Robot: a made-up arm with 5 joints.
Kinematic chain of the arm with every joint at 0, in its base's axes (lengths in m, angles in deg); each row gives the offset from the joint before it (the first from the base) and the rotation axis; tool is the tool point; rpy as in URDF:
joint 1: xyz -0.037 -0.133 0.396 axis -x
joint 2: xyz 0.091 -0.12 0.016 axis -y
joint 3: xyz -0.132 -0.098 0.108 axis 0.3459 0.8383 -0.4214
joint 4: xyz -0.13 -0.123 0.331 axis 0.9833 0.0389 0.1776
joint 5: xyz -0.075 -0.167 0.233 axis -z
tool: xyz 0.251 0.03 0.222 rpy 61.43 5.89 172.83
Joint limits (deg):
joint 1: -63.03..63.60
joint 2: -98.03..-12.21
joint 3: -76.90..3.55
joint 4: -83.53..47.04
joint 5: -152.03..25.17
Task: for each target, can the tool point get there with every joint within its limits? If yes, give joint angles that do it. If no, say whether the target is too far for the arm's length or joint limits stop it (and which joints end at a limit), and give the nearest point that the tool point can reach.
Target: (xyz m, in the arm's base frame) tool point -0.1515 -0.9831 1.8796
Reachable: no: too far | nearest point -0.0876 -0.7220 1.4239 | short by 0.529 m
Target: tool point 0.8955 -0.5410 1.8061
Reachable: no: too far | nearest point 0.6416 -0.4207 1.3904 | short by 0.502 m
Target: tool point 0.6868 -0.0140 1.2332
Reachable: yes | joints 27.05 -90.63 -41.26 4.18 -97.71
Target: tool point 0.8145 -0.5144 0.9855
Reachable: yes | joints 6.67 -87.51 -49.63 29.88 -16.67
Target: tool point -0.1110 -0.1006 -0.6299
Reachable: no: joint limits stop it (at a limit: joint 1, joint 2, joint 3, joint 4, joint 5) | nearest point 0.6135 -0.4718 -0.3571 | short by 0.859 m
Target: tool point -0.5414 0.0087 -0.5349
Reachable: no: joint limits stop it (at a limit: joint 1, joint 2, joint 3, joint 4) | nearest point -0.6841 -0.1449 0.2172 | short by 0.781 m
